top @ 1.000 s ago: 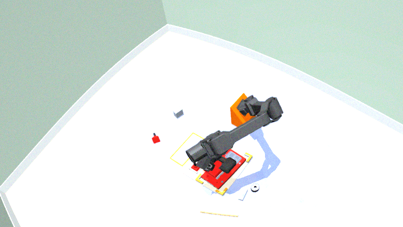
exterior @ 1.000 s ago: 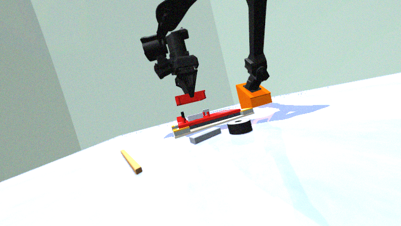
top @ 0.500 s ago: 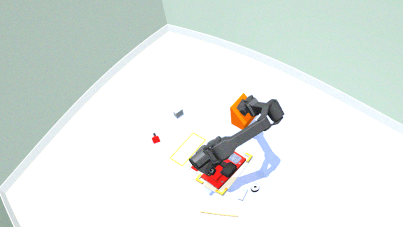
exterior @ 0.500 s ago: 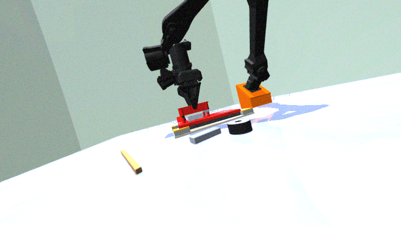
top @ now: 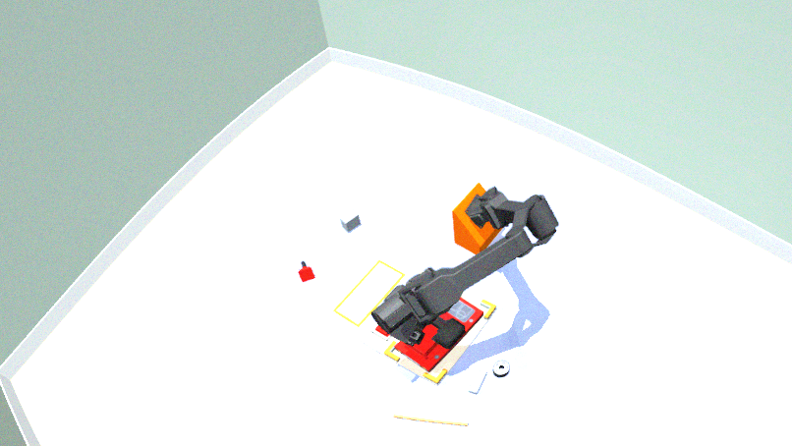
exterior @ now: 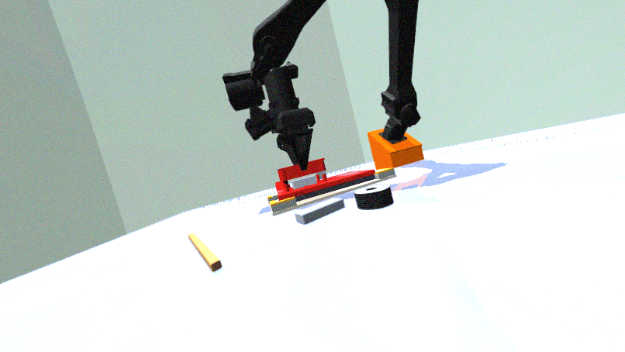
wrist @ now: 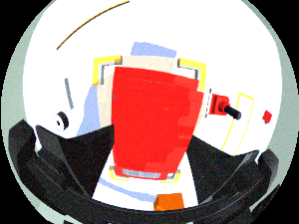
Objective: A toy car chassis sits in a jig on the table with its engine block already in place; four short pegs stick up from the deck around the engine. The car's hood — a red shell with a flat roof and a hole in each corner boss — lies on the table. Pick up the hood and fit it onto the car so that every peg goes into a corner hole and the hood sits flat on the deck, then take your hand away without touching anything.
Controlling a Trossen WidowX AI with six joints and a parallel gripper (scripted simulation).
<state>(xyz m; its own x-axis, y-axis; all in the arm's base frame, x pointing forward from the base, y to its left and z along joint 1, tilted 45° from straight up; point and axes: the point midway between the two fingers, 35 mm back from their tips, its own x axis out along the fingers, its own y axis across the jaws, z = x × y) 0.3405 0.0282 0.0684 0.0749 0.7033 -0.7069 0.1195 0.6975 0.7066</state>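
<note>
Now: the red hood right at my gripper tip. The rest, counted from my gripper tip: black wheel 19 cm to the left, 5 cm below, 2 cm behind; wooden stick 17 cm ahead, 12 cm to the left, 5 cm below; grey engine block 3 cm below, 1 cm to the left.
</note>
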